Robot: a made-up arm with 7 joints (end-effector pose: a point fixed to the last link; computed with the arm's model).
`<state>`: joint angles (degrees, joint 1 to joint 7).
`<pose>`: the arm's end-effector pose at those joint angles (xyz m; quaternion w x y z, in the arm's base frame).
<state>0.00 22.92 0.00 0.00 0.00 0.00 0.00</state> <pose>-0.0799 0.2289 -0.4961 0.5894 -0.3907 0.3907 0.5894</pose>
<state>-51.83 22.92 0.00 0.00 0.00 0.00 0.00</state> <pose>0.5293 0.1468 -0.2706 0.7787 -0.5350 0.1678 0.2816</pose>
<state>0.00 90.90 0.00 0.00 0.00 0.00 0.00</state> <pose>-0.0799 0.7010 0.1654 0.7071 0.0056 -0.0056 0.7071</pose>
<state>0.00 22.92 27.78 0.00 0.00 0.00 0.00</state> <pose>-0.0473 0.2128 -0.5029 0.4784 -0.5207 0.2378 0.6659</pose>
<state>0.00 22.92 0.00 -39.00 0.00 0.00 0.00</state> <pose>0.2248 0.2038 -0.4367 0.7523 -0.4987 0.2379 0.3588</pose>
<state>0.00 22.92 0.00 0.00 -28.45 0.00 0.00</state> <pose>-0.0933 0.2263 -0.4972 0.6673 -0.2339 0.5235 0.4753</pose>
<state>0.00 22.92 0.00 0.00 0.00 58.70 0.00</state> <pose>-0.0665 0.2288 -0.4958 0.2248 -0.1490 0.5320 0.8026</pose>
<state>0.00 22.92 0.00 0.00 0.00 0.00 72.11</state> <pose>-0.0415 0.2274 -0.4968 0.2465 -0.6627 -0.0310 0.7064</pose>
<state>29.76 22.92 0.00 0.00 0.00 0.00 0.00</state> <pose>-0.4431 0.1854 -0.3767 0.4236 -0.2697 0.4855 0.7157</pose>
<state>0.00 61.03 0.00 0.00 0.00 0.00 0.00</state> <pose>-0.0799 0.5948 -0.1939 0.6846 -0.1769 0.1769 0.6846</pose>
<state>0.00 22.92 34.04 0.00 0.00 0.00 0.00</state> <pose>-0.0390 0.2113 -0.5036 0.4492 -0.5461 0.2011 0.6779</pose>
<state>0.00 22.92 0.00 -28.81 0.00 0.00 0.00</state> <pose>0.1506 0.2181 -0.4706 0.7175 -0.4756 0.2812 0.4242</pose>
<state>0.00 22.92 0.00 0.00 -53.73 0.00 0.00</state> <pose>-0.1051 0.2293 -0.4960 0.7023 -0.0822 0.6149 0.3492</pose>
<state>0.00 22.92 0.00 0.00 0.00 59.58 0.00</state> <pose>-0.0664 0.2288 -0.4959 0.2187 -0.1450 0.5332 0.8043</pose>
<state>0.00 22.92 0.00 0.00 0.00 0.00 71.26</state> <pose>-0.0419 0.2272 -0.4969 0.2514 -0.6609 -0.0258 0.7066</pose>
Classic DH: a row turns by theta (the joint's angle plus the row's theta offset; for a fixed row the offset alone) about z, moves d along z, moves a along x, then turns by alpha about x. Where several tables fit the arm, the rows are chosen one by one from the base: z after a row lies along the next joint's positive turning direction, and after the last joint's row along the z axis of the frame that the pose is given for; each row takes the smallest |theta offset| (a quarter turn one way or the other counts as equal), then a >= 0, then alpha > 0; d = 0 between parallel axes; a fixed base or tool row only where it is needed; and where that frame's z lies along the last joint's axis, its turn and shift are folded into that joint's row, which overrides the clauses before.
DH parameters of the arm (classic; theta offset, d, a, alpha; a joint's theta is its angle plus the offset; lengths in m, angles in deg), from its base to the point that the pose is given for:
base (fixed): 0 0.2154 -0.0223 -70
joint 1: 90 -0.0346 0.0201 90
joint 2: 70 -0.006 0.0265 -90
joint 3: -90 -0.2637 0.0097 -90
joint 4: 0 -0.0321 -0.0735 90
joint 5: 0 -0.4742 0.0192 -90
joint 6: 0 0.0005 0.0133 90
joint 7: 0 0.0117 -0.0203 -90
tool (fixed): 90 -0.0256 0 0

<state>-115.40 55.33 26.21 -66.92 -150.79 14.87 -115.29</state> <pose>0.1348 0.1861 0.8191 0.0330 0.4944 0.2298 0.8377</pose>
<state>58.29 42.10 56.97 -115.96 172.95 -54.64 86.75</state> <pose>0.0863 0.4466 0.1445 0.5764 0.4584 0.4593 0.4967</pose>
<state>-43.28 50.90 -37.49 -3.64 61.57 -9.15 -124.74</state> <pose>0.3665 0.5324 -0.1023 0.8474 0.3693 0.2708 0.2685</pose>
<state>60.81 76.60 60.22 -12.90 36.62 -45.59 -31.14</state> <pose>-0.3351 0.6590 0.2022 0.8010 0.1579 -0.2095 0.5381</pose>
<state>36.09 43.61 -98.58 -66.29 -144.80 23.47 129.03</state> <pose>-0.5379 0.0381 -0.2784 0.5511 -0.3051 0.7486 -0.2068</pose>
